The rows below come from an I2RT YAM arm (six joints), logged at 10 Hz.
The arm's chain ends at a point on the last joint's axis. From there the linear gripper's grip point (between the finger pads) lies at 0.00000 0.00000 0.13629 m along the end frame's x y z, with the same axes.
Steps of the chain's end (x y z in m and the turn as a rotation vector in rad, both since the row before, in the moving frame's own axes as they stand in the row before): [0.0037, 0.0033, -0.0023, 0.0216, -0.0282, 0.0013]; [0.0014, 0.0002, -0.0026, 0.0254, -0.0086, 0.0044]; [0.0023, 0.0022, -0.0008, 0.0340, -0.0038, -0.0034]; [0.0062, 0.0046, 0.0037, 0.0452, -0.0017, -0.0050]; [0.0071, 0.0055, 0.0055, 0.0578, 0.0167, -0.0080]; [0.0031, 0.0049, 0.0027, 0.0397, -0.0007, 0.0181]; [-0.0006, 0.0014, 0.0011, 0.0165, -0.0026, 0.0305]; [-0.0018, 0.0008, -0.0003, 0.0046, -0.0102, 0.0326]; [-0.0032, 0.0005, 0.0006, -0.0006, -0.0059, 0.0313]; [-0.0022, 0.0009, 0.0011, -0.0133, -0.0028, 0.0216]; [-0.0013, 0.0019, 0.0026, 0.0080, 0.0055, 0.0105]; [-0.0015, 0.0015, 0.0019, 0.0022, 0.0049, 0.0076]
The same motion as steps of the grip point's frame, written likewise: [-0.0001, 0.0004, -0.0024, 0.0216, -0.0282, 0.0013]; [0.0002, -0.0033, -0.0026, 0.0254, -0.0086, 0.0044]; [0.0018, -0.0024, -0.0009, 0.0340, -0.0038, -0.0034]; [0.0060, -0.0016, 0.0036, 0.0452, -0.0017, -0.0050]; [0.0093, -0.0024, 0.0053, 0.0578, 0.0167, -0.0080]; [0.0031, -0.0005, 0.0026, 0.0397, -0.0007, 0.0181]; [-0.0009, -0.0009, 0.0011, 0.0165, -0.0026, 0.0305]; [-0.0032, 0.0002, -0.0003, 0.0046, -0.0102, 0.0326]; [-0.0040, 0.0006, 0.0006, -0.0006, -0.0059, 0.0313]; [-0.0026, 0.0027, 0.0011, -0.0133, -0.0028, 0.0216]; [-0.0005, 0.0008, 0.0026, 0.0080, 0.0055, 0.0105]; [-0.0008, 0.0012, 0.0019, 0.0022, 0.0049, 0.0076]
